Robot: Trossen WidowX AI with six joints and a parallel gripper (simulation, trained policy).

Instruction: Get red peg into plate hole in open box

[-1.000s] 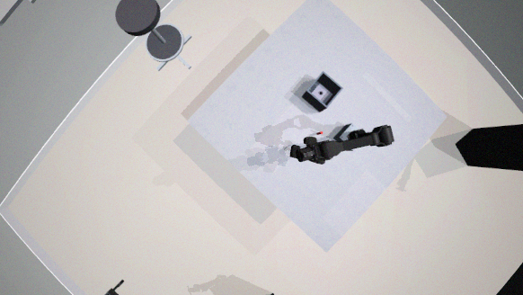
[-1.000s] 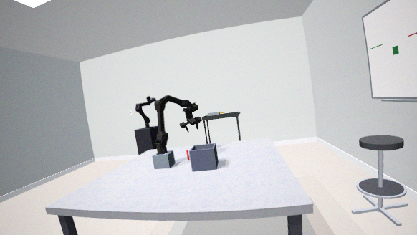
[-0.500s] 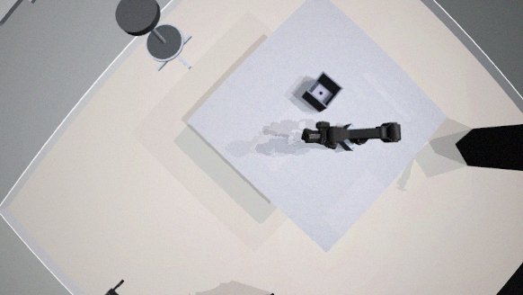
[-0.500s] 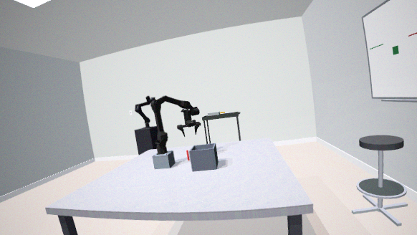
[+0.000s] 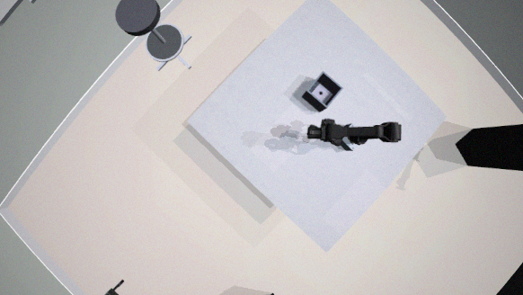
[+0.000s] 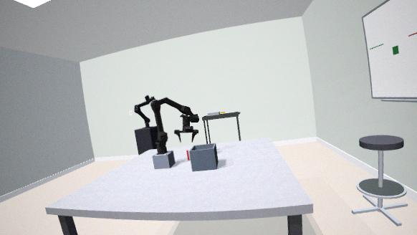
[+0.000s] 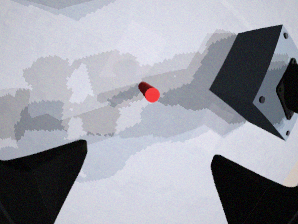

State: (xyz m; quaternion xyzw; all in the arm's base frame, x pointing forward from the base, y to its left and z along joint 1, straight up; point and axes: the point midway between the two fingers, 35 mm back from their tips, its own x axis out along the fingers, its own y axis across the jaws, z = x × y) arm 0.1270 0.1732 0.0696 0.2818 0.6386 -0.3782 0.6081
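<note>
The red peg is 1 cm ahead of my gripper tip, 3 cm to the right of it and 10 cm below it.
</note>
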